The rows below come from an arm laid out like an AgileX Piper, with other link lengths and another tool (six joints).
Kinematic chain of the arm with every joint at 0, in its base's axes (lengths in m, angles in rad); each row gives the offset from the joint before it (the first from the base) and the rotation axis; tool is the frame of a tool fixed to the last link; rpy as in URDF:
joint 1: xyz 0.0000 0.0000 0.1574 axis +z
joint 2: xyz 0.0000 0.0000 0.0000 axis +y
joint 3: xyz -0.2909 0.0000 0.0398 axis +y
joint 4: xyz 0.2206 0.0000 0.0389 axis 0.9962 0 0.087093
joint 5: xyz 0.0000 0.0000 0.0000 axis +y
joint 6: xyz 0.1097 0.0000 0.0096 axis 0.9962 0 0.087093
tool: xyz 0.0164 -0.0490 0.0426 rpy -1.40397 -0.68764 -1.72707
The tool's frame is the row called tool.
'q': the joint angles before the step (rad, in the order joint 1, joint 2, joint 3, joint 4, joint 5, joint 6). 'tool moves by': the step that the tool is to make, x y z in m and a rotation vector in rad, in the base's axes. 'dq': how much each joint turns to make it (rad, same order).
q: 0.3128, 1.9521, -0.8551, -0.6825, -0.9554, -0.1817
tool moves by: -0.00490, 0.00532, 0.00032, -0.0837, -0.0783, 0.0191
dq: 0.0000, 0.0001, 0.0000, -0.0062, 0.0114, -0.1119
